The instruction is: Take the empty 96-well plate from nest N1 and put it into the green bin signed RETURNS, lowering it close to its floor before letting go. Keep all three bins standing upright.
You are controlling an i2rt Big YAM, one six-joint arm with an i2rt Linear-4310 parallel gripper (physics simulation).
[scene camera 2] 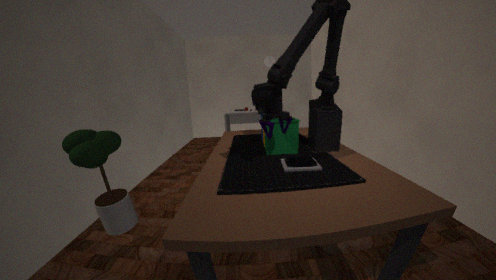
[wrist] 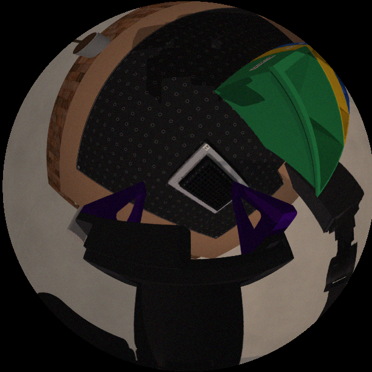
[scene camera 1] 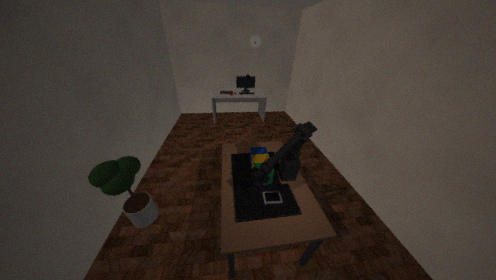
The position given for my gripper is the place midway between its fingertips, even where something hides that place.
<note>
I see my gripper (wrist: 188, 186), a green bin (scene camera 2: 280, 143), a black 96-well plate (wrist: 206, 180) and a pale nest (wrist: 194, 159).
The green bin shows as well in the wrist view (wrist: 288, 107).
</note>
